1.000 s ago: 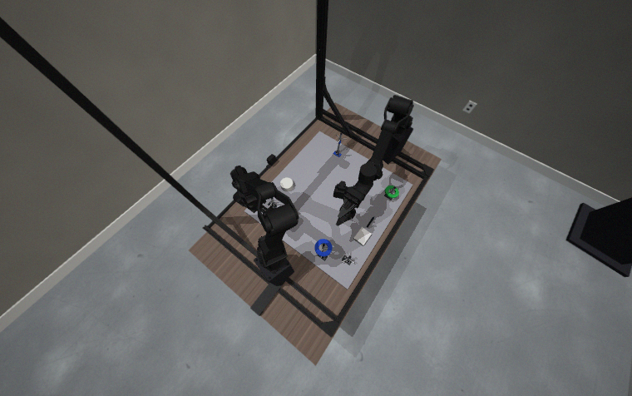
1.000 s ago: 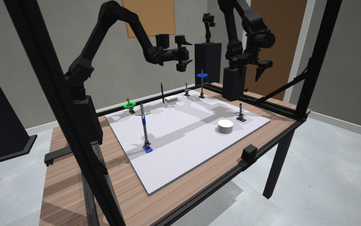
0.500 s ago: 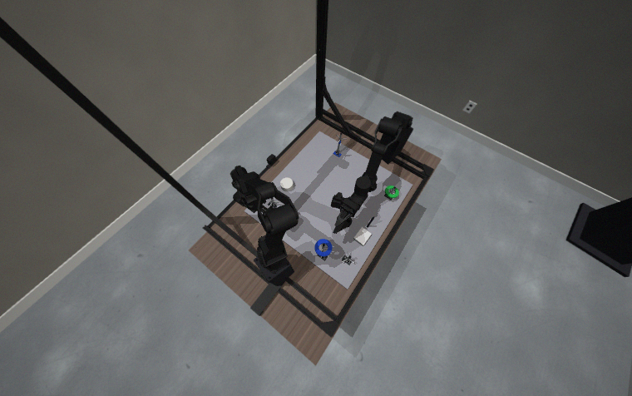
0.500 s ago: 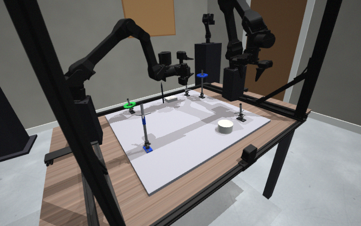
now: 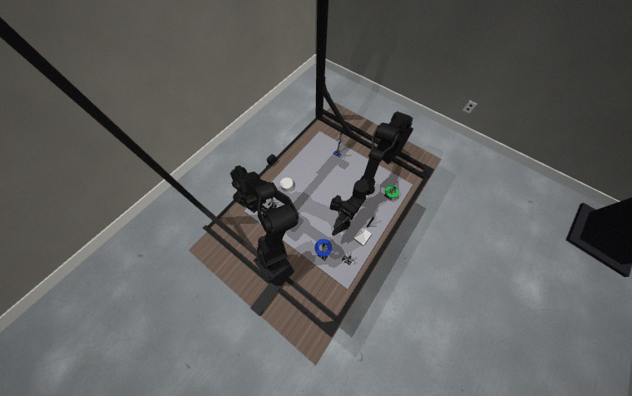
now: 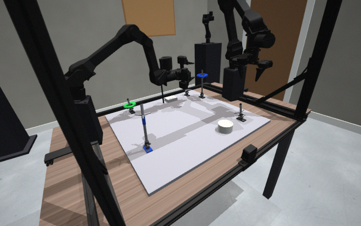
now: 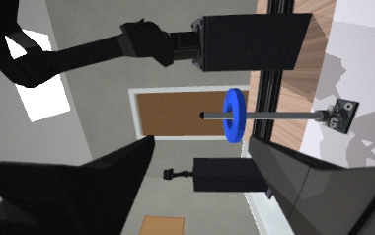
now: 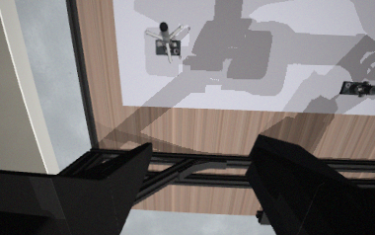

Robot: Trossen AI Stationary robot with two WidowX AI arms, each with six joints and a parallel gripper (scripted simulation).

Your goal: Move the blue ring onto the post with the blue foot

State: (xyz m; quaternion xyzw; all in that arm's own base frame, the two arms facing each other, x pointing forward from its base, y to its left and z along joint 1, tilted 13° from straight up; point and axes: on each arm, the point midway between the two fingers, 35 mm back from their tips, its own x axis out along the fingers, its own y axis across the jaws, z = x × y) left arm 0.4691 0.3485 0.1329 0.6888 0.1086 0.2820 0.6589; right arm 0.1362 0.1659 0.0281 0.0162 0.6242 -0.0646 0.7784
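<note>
Right now the blue ring is 1 cm ahead of my left hand, 10 cm to the right of it and 4 cm below it. Round my left hand: white block: 10 cm ahead, 9 cm to the left, 18 cm below; short post: 34 cm behind, 7 cm to the right, 14 cm below; black pen: 8 cm ahead, 15 cm to the left, 10 cm below.
The blue ring lies 290 mm ahead of my right hand, 70 mm to the left of it and 50 mm below it. From my right hand the other things lie so: white block (380 mm ahead, 270 mm to the left, 200 mm below); short post (60 mm behind, 100 mm to the left, 150 mm below); black pen (370 mm ahead, 330 mm to the left, 110 mm below).
</note>
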